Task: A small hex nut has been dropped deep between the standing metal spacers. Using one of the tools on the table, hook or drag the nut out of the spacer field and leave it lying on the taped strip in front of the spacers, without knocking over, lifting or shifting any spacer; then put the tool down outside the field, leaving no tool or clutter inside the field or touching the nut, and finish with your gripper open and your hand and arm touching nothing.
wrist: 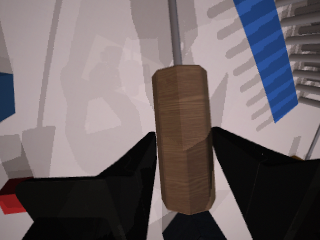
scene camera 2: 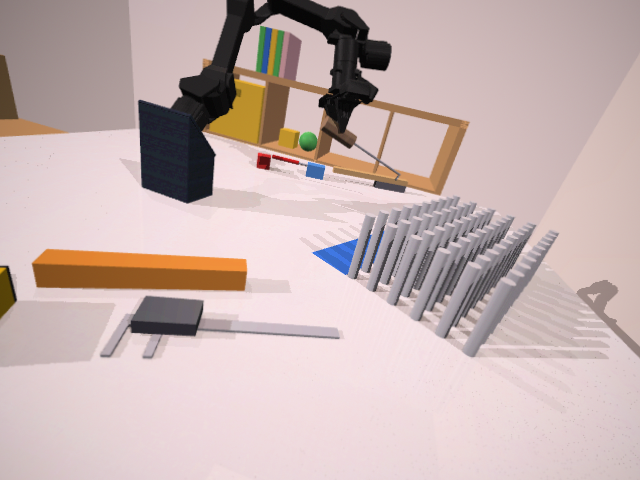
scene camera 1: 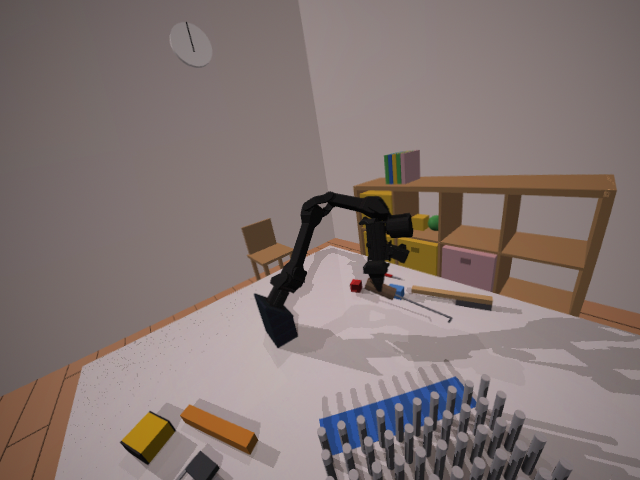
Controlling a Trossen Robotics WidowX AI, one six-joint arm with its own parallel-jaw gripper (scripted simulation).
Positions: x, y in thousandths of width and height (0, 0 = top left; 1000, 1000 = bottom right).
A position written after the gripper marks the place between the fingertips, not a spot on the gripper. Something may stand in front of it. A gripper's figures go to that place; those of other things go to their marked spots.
Labels:
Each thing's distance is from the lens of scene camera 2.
gripper (scene camera 2: 529, 278): 0.83 m
wooden brush-like tool (scene camera 2: 599, 380): 1.12 m
orange bar (scene camera 2: 87, 559): 0.45 m
The marked spots on the wooden brush-like tool and the orange bar are 0.92 m apart.

